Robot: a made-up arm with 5 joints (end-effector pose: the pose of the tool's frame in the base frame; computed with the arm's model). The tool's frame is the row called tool. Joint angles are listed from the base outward.
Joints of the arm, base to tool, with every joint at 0 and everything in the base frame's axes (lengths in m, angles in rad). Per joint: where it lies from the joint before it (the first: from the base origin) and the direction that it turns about. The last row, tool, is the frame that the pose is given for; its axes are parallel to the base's.
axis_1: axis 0 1 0 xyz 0 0 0.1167
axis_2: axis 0 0 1 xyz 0.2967 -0.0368 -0.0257
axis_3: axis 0 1 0 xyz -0.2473 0.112 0.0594
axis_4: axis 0 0 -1 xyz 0.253 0.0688 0.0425
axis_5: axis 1 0 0 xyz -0.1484 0.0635 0.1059
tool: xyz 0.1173 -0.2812 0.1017
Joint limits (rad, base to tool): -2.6..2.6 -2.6..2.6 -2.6..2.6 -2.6..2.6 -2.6..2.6
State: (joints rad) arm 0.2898 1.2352 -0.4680 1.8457 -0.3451
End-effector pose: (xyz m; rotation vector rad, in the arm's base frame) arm 0.0640 -0.2454 0.4963 0.0542 0.3688 -0.6049
Working (the frame after each row of the table, in the pose's form):
after axis_1: 0.0000 0.0000 0.1167 0.0000 0.2898 0.0000
after axis_2: 0.2770 -0.0368 0.0073 0.1789 0.2519 1.2261
after axis_3: 0.1146 -0.2334 0.1177 0.4574 -0.1549 1.1489
after axis_4: 0.1610 -0.0157 0.2625 0.3847 0.2611 -0.6635
after axis_5: 0.1009 0.0660 0.4268 0.0542 0.3688 -0.6049

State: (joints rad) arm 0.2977 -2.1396 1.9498 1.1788 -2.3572
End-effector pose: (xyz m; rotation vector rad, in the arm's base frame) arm 0.4860 -0.0539 -0.6382 0.7185 2.3266 1.1966
Working (the frame after each row of the table, in the pose's form):
after axis_1: 0.0000 0.0000 0.1167 0.0000 0.2977 0.0000
after axis_2: 0.2761 -0.0368 0.0051 -0.3181 0.1742 -2.1209
after axis_3: 0.5111 0.1112 -0.0049 1.7954 1.2057 -1.6550
after axis_4: 0.5208 0.1198 -0.2702 -0.8448 -2.0552 1.7437
after axis_5: 0.5885 -0.0494 -0.3338 0.7185 2.3266 1.1966

